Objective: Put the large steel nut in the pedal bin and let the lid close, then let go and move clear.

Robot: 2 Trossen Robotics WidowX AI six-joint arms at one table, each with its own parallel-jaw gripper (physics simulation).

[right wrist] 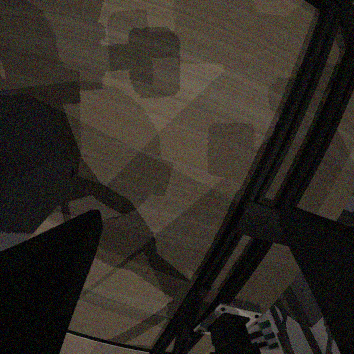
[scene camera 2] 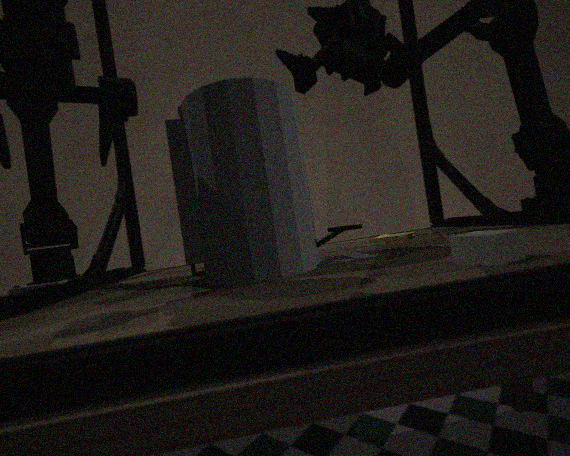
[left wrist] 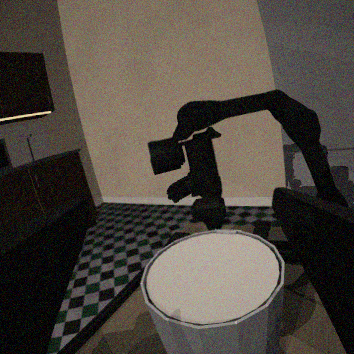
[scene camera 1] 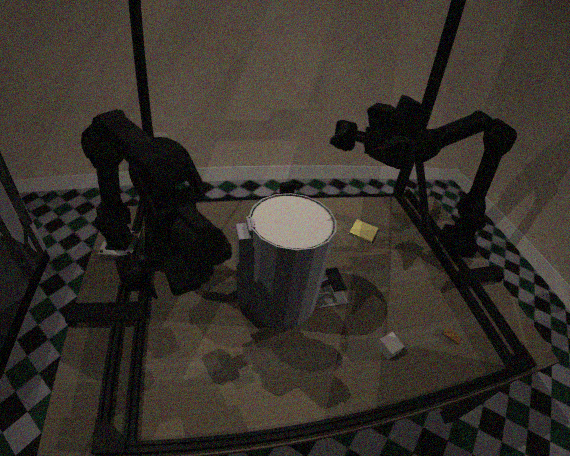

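Where they show: left gripper, between the fingertips: [scene camera 2: 290, 32] [left wrist: 182, 202] [scene camera 1: 349, 146]; right gripper, between the fingertips: [right wrist: 192, 217] [scene camera 2: 58, 167] [left wrist: 215, 227]; left arm's base, origin of its link: [scene camera 2: 560, 194] [scene camera 1: 461, 235]; right arm's base, origin of its link: [right wrist: 227, 323] [scene camera 2: 54, 280] [scene camera 1: 119, 242].
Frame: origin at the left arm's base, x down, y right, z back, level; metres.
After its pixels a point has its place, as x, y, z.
Note:
The pedal bin [scene camera 1: 285, 276] @(-0.134, -0.400, -0.549) [scene camera 2: 247, 181] @(-0.078, -0.397, -0.529) [left wrist: 211, 326] @(-0.205, -0.263, -0.490) stands in the middle of the table with its white lid [scene camera 1: 292, 221] @(-0.204, -0.323, -0.553) [left wrist: 214, 275] @(-0.204, -0.304, -0.544) shut. Its black pedal [scene camera 1: 334, 279] @(-0.003, -0.272, -0.432) [scene camera 2: 339, 230] @(0.001, -0.300, -0.433) sticks out at the right of its foot. A pale grey blocky piece [scene camera 1: 392, 345] @(0.020, -0.424, -0.287), which may be the steel nut, lies on the table in front of the bin and to its right. My left gripper [scene camera 1: 343, 135] @(-0.337, -0.241, -0.469) [scene camera 2: 297, 68] is open and empty, high above the table to the right of the bin. My right gripper [scene camera 1: 181, 278] @(-0.123, -0.466, -0.733) [left wrist: 215, 227] @(-0.123, -0.466, -0.733) is open and empty, low over the table just left of the bin.
A yellow pad [scene camera 1: 363, 230] @(0.038, -0.013, -0.335) lies to the right of the bin near the back. A small orange piece [scene camera 1: 451, 336] @(0.039, -0.369, -0.115) lies near the table's right edge. Black frame rails [scene camera 1: 451, 262] @(0.026, -0.115, -0.059) [right wrist: 281, 140] @(0.027, -0.548, -0.825) run around the table, with upright posts [scene camera 1: 140, 68] @(-0.398, -0.053, -0.991) at the back corners.

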